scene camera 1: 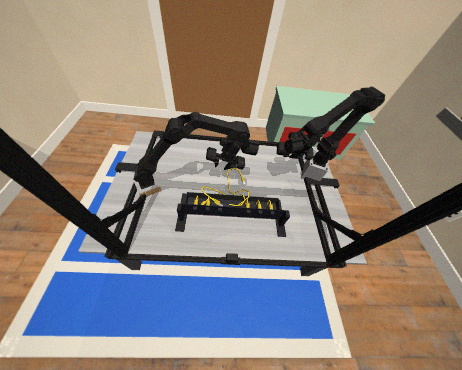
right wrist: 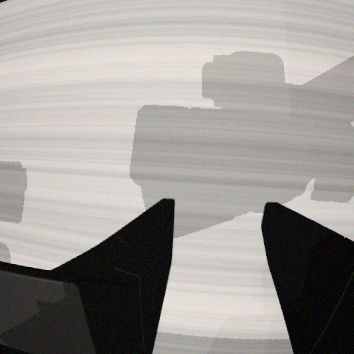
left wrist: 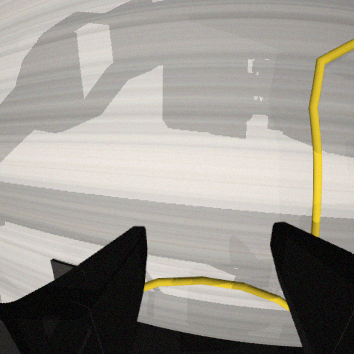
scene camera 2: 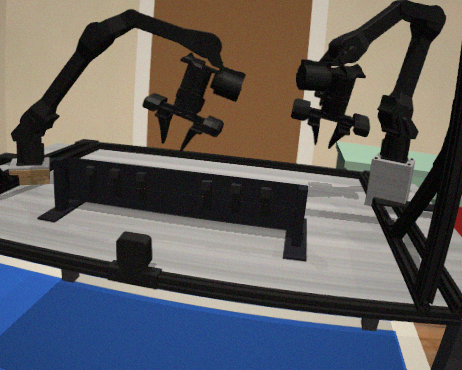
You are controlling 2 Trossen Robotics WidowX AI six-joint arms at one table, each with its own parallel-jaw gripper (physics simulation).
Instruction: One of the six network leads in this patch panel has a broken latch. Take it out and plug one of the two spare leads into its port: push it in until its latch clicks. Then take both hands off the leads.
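Places are measured from the left arm's base along level axes (x up, y right, z ahead), in metres.
Where they show: left gripper, fingertip midpoint: (scene camera 1: 219, 168) (left wrist: 209, 236) (scene camera 2: 172, 147); right gripper, fingertip midpoint: (scene camera 1: 286, 156) (right wrist: 219, 212) (scene camera 2: 321, 146); left arm's base, origin of the base link: (scene camera 1: 146, 182) (scene camera 2: 29, 162); right arm's base, origin of the base link: (scene camera 1: 319, 161) (scene camera 2: 394, 159).
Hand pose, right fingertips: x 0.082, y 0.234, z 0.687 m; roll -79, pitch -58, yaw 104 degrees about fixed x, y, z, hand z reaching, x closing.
Things, the pixels of their centre, and the offset from my right fingertips. "spot": a spot on its surface instead.
- black patch panel, body centre: (scene camera 2: 176, 194) (scene camera 1: 233, 208) dy +0.101, dx -0.071, dz -0.393 m
- yellow cable, surface spot: (left wrist: 316, 175) spot: dy -0.085, dx -0.120, dz -0.302 m
The black patch panel (scene camera 1: 235, 213) (scene camera 2: 172, 202) stands on the table. Yellow leads sit along its back, three toward the left, including one lead (scene camera 1: 196, 200), and three toward the right, including another lead (scene camera 1: 270, 205). Their latches are too small to judge. A yellow cable (scene camera 1: 235, 170) (left wrist: 316, 175) loops behind the panel, with a pale end near the loop. My left gripper (scene camera 1: 222, 166) (scene camera 2: 173, 146) (left wrist: 209, 236) is open above the table behind the panel; cable passes beyond its fingers. My right gripper (scene camera 2: 323, 146) (right wrist: 219, 212) is open and empty, high at the right. No lead shows in the right wrist view.
A black frame (scene camera 2: 215, 287) runs along the near table edge, with a black block (scene camera 2: 133, 250) on it. Frame posts rise at both sides. The right arm's grey base (scene camera 1: 314, 173) (scene camera 2: 390, 181) stands at the right. A green cabinet (scene camera 1: 320, 102) stands beyond the table.
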